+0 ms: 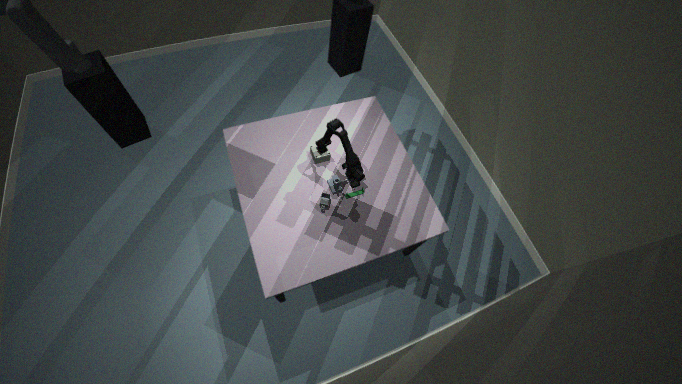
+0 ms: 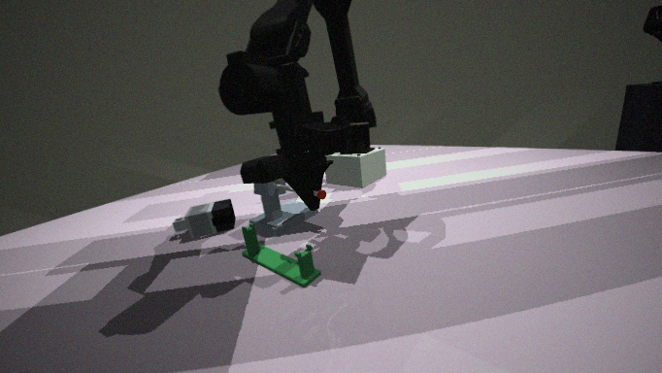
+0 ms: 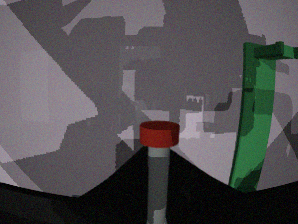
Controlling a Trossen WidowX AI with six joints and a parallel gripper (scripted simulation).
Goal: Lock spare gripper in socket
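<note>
Now: gripper tip 9 cm short of the green cradle, 1 cm to the left of it and 2 cm above it. The rest, counted from my gripper tip: spare gripper: 5 cm ahead, 24 cm to the right, 3 cm below; then grey mount: 3 cm behind, 10 cm to the right.
</note>
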